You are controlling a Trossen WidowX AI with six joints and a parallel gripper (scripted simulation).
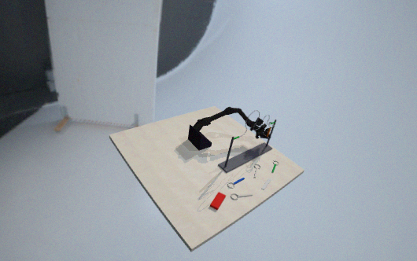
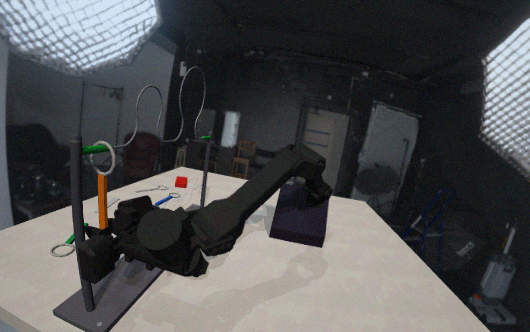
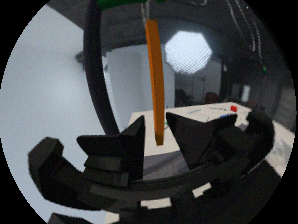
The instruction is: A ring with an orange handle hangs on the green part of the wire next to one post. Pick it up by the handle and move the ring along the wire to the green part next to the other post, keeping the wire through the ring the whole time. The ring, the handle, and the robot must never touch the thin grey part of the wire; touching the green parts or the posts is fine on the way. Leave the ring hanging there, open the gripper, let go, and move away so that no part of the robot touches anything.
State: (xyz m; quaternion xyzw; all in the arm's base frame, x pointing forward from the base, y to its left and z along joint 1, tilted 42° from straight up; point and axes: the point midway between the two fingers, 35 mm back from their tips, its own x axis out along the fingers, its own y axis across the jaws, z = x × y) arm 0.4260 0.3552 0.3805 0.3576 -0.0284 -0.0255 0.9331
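Right now my gripper tip is 8 cm below the orange-handled ring and 3 cm past it. The rest, counted from my gripper tip: grey bar (35 cm to the right, 29 cm ahead, 15 cm below); green-handled ring (19 cm ahead, 15 cm below, 10 cm to the right); blue-handled ring (57 cm to the right, 15 cm below, 13 cm ahead).
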